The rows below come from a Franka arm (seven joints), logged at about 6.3 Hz.
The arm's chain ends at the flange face. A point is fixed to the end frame.
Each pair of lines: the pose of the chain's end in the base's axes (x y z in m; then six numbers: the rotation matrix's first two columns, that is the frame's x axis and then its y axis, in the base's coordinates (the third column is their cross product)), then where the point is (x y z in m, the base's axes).
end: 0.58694, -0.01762, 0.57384, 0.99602, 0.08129, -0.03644, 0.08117, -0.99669, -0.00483
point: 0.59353 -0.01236 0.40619
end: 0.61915, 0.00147, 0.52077, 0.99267, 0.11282, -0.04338, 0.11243, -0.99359, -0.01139
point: 0.62429 0.00790 0.35311
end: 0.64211, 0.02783, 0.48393, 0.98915, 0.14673, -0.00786, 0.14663, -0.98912, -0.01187
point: 0.65290 0.03538 0.31659
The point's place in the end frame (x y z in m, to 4 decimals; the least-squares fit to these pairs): 0.0131 -0.0039 0.1673
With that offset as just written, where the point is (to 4 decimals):
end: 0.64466, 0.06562, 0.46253, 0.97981, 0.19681, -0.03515, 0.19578, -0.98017, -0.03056
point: 0.6500 0.0759 0.2951
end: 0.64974, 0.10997, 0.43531, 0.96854, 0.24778, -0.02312, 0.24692, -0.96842, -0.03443
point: 0.6563 0.1216 0.2680
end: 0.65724, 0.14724, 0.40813, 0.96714, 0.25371, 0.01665, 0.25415, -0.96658, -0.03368
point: 0.6702 0.1605 0.2413
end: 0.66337, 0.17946, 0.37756, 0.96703, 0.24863, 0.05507, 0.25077, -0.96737, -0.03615
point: 0.6825 0.1946 0.2115
